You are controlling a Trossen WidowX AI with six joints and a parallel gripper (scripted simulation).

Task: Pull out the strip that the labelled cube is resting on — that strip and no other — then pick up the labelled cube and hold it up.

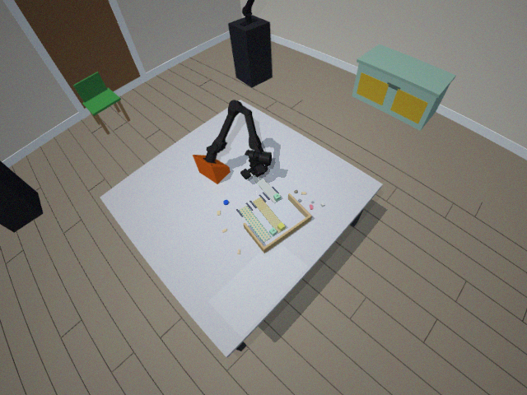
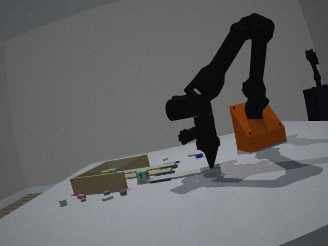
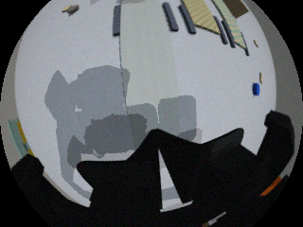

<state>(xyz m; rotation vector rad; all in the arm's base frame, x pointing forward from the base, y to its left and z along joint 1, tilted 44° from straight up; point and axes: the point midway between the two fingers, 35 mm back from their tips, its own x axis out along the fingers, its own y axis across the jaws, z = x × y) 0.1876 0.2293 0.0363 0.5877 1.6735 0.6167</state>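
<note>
My gripper tip is 100 mm short of the pale strip and 10 mm to the left of it. The rest, counted from my gripper tip: blue piece (30 mm ahead, 260 mm to the right).
</note>
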